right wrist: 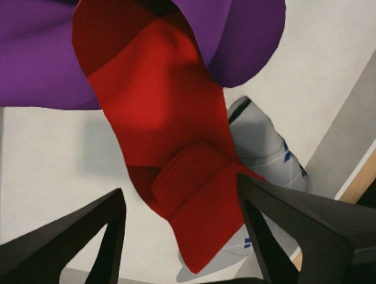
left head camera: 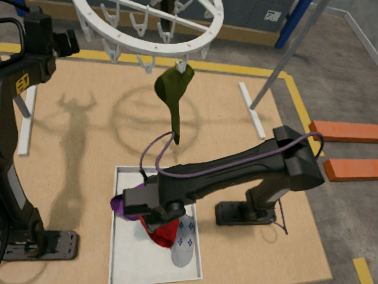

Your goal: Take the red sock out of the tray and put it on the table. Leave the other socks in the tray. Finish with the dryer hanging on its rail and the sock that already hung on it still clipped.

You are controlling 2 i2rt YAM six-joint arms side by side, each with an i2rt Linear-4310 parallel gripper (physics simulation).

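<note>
The red sock [left head camera: 164,237] [right wrist: 160,110] lies in the white tray [left head camera: 130,257] [right wrist: 45,165], across the purple sock [left head camera: 118,205] [right wrist: 45,60] and partly over the grey patterned sock [left head camera: 183,247] [right wrist: 265,145]. My right gripper [right wrist: 180,190] is open and empty over the red sock's folded cuff end; its fingers are largely hidden by the wrist in the head view. My left gripper [left head camera: 74,42] is open and empty at the upper left, away from the tray. An olive sock [left head camera: 174,87] hangs clipped from the white round dryer [left head camera: 150,48]. The dryer's rail does not show.
Dryer clips [left head camera: 146,64] hang above the table [left head camera: 225,95] behind the tray. A slanted grey pole [left head camera: 292,47] stands on a white foot [left head camera: 252,111] at the right. The right arm [left head camera: 225,162] reaches across the tray's far part. Orange bars [left head camera: 350,131] lie beyond the table's right edge.
</note>
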